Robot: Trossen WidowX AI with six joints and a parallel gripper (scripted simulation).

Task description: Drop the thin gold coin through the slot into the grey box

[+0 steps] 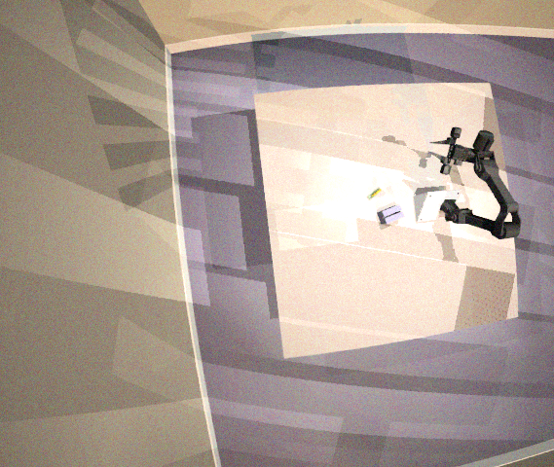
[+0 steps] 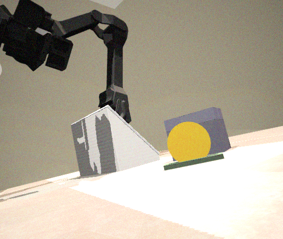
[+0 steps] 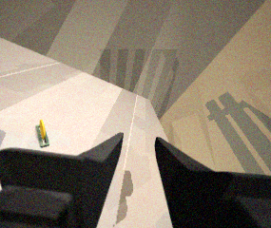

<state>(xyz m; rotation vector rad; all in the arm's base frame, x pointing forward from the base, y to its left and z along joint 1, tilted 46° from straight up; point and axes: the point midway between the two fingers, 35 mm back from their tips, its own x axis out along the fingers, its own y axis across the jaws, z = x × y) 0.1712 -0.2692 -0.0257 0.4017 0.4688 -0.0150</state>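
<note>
My gripper tip is now 230 mm above the gold coin, 150 mm to the right of it and 150 mm short of it.
</note>
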